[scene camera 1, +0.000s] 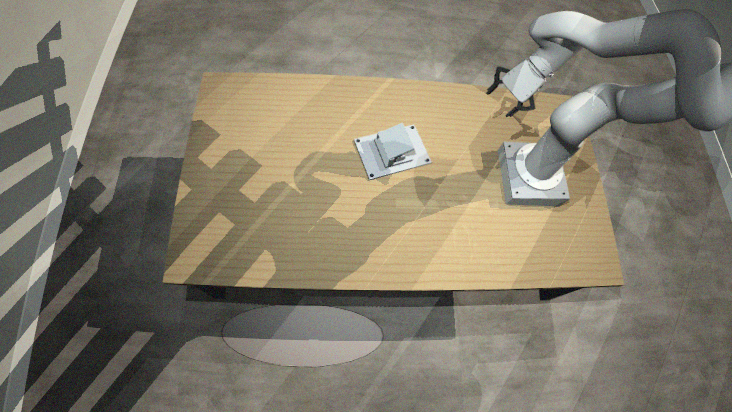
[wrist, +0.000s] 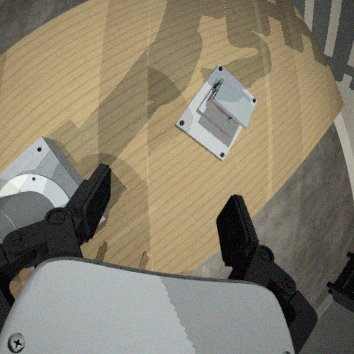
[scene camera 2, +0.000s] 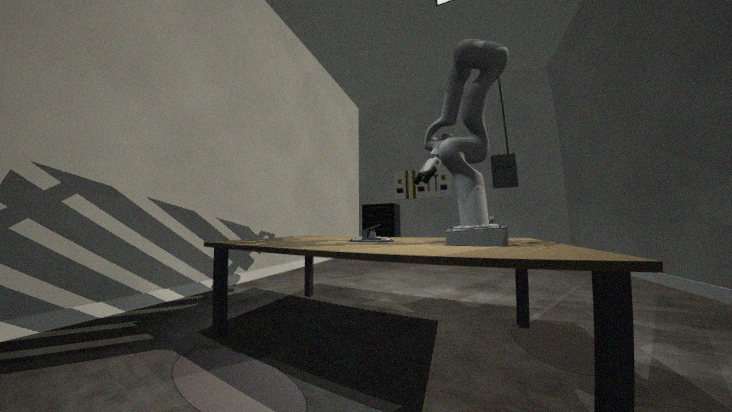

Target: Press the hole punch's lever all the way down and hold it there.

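Note:
The hole punch has a pale grey flat lever (scene camera 1: 396,139) (scene camera 2: 375,226) (wrist: 235,101) over a light metal base plate (scene camera 1: 422,152) (wrist: 193,118) with dark screws at its corners. It sits near the middle of the table. In the scene camera 2 view the lever is tilted up at a slant, apart from the plate at its raised end. My gripper (scene camera 1: 498,103) (scene camera 2: 420,179) (wrist: 168,194) is open and empty. It hangs high above the table near its back right edge in the scene camera 1 view, well to the right of the punch and not touching it.
The wooden table (scene camera 1: 286,102) (scene camera 2: 553,251) (wrist: 185,220) carries the arm's grey base block (scene camera 1: 535,195) (scene camera 2: 476,236) (wrist: 57,162), right of the punch in scene camera 1. Shadows of the arm fall across the table. A dark cabinet (scene camera 2: 380,217) stands behind it.

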